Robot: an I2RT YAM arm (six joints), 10 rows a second.
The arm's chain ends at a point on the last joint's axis. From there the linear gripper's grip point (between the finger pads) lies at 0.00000 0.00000 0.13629 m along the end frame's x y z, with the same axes.
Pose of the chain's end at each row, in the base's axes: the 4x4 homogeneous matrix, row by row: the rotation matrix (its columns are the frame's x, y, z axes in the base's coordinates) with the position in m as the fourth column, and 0 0 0 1 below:
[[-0.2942 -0.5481 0.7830 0.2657], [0.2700 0.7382 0.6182 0.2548], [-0.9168 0.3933 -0.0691 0.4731], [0 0 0 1]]
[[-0.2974 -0.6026 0.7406 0.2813], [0.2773 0.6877 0.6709 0.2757], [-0.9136 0.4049 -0.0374 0.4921], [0 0 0 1]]
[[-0.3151 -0.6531 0.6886 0.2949], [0.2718 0.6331 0.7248 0.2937], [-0.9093 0.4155 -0.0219 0.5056], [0 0 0 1]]
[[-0.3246 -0.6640 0.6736 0.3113], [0.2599 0.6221 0.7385 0.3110], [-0.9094 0.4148 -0.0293 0.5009], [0 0 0 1]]
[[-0.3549 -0.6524 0.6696 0.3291], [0.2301 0.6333 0.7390 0.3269], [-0.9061 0.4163 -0.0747 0.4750], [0 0 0 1]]
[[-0.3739 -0.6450 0.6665 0.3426], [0.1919 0.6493 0.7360 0.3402], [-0.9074 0.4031 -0.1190 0.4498], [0 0 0 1]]
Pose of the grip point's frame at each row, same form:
[[-0.2942 -0.5481 0.7830 0.3724], [0.2700 0.7382 0.6182 0.3391], [-0.9168 0.3933 -0.0691 0.4637], [0 0 0 1]]
[[-0.2974 -0.6026 0.7406 0.3822], [0.2773 0.6877 0.6709 0.3671], [-0.9136 0.4049 -0.0374 0.4870], [0 0 0 1]]
[[-0.3151 -0.6531 0.6886 0.3887], [0.2718 0.6331 0.7248 0.3925], [-0.9093 0.4155 -0.0219 0.5026], [0 0 0 1]]
[[-0.3246 -0.6640 0.6736 0.4031], [0.2599 0.6221 0.7385 0.4117], [-0.9094 0.4148 -0.0293 0.4969], [0 0 0 1]]
[[-0.3549 -0.6524 0.6696 0.4204], [0.2301 0.6333 0.7390 0.4276], [-0.9061 0.4163 -0.0747 0.4648], [0 0 0 1]]
[[-0.3739 -0.6450 0.6665 0.4334], [0.1919 0.6493 0.7360 0.4405], [-0.9074 0.4031 -0.1190 0.4336], [0 0 0 1]]

